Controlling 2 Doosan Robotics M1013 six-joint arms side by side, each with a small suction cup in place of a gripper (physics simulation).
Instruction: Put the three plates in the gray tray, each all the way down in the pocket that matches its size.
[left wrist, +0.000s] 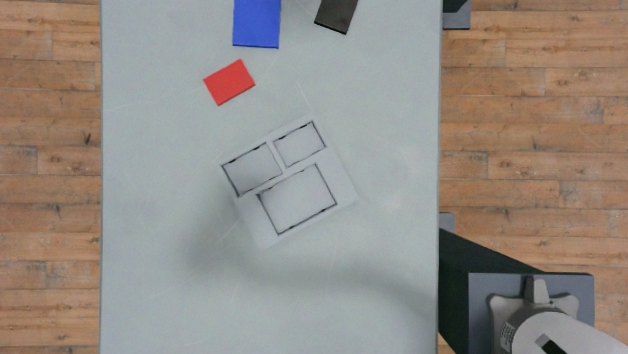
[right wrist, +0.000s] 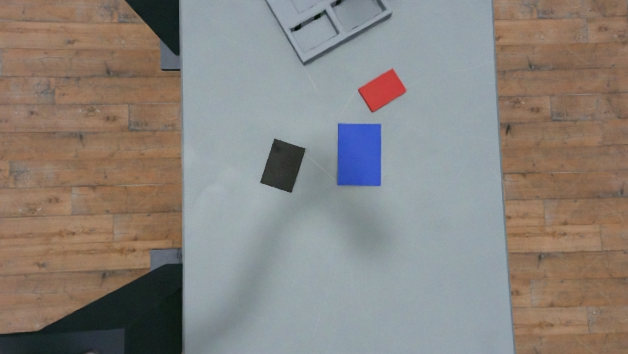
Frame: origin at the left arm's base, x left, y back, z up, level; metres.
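Where they show: left arm's base at its link origin: (left wrist: 531, 336).
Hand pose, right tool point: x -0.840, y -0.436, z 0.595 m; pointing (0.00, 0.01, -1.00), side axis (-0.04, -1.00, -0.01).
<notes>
Things, the pixels of their top centre, and the offset from my right tool point. "pt": a spot on its surface instead. Level surfaces: height alone.
- gray tray at its top centre: (left wrist: 286, 181) dx +0.497, dy -0.075, dz -0.572 m
- large pocket at a spot on its surface: (left wrist: 297, 199) pt dx +0.537, dy -0.055, dz -0.592 m
- middle-sized pocket at a spot on its surface: (left wrist: 251, 169) pt dx +0.470, dy -0.151, dz -0.593 m
- small pocket at a spot on its surface: (left wrist: 300, 144) pt dx +0.419, dy -0.045, dz -0.592 m
- large blue plate at its top centre: (right wrist: 359, 154) (left wrist: 256, 11) dx +0.142, dy -0.129, dz -0.585 m
- middle-sized black plate at its top centre: (right wrist: 282, 165) (left wrist: 338, 3) dx +0.128, dy +0.043, dz -0.585 m
- small red plate at its top centre: (left wrist: 228, 81) (right wrist: 382, 89) dx +0.285, dy -0.192, dz -0.585 m
- gray table at its surface level: dz -0.595 m
The gray tray (left wrist: 336, 175) (right wrist: 344, 37) lies turned at a slant, with three empty pockets: a large pocket (left wrist: 297, 199), a middle-sized pocket (left wrist: 251, 169) and a small pocket (left wrist: 300, 144). The large blue plate (left wrist: 257, 22) (right wrist: 359, 154), the middle-sized black plate (left wrist: 336, 15) (right wrist: 283, 165) and the small red plate (left wrist: 229, 82) (right wrist: 382, 90) lie flat on the table, apart from each other and outside the tray. The red one lies nearest the tray. The blue and black plates are cut off in the left wrist view; the tray is cut off in the right wrist view. Neither suction cup shows.
The gray table (left wrist: 150, 300) (right wrist: 430, 280) has long straight edges with wooden floor beyond. A robot base (left wrist: 530, 300) with a pale arm part stands beside the table in the left wrist view. Dark base parts (right wrist: 155, 305) stand at the left in the right wrist view. Soft arm shadows fall on the table.
</notes>
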